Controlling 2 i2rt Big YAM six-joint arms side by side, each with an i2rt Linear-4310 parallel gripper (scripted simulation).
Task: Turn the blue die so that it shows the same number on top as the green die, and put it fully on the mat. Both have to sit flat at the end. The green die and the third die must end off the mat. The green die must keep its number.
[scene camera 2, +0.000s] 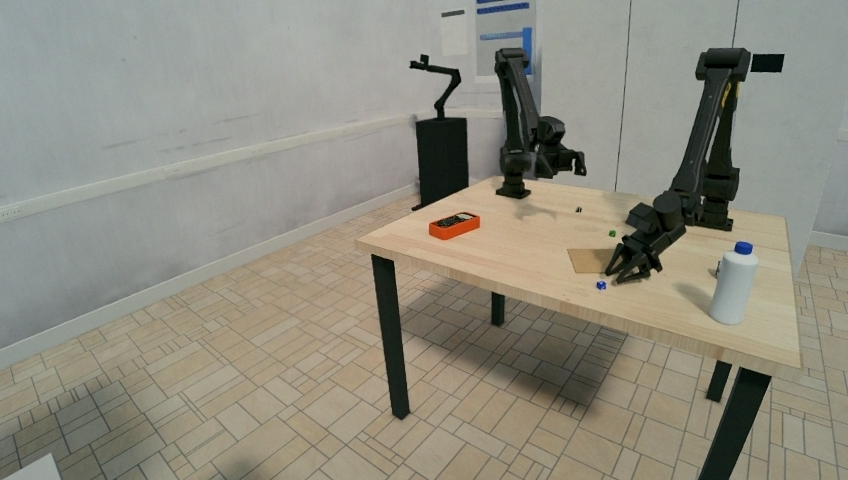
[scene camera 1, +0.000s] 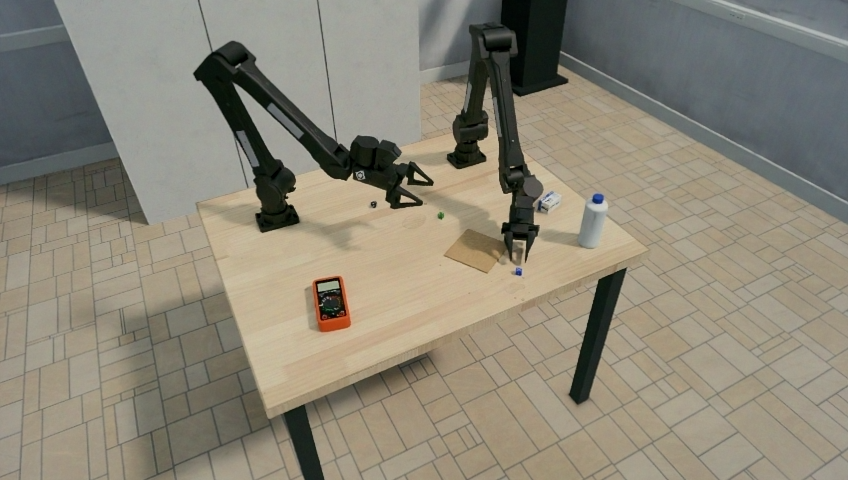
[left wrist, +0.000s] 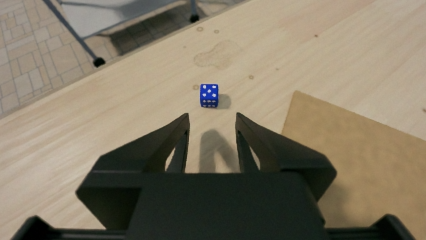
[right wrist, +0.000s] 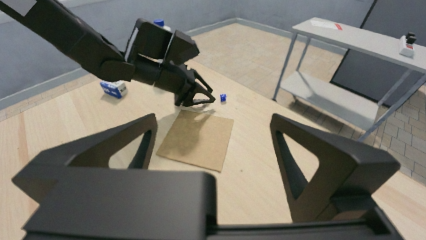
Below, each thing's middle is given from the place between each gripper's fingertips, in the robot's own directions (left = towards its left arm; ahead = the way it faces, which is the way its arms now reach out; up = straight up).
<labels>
Now: left hand [scene camera 2: 611, 278] 110 mm past the brown mat [scene camera 1: 479, 251], 60 mm to the left of it and 20 mm above it.
My right hand [scene camera 1: 428, 193] is 8 cm short of the brown mat, 12 cm to the right of it and 20 cm above it.
</labels>
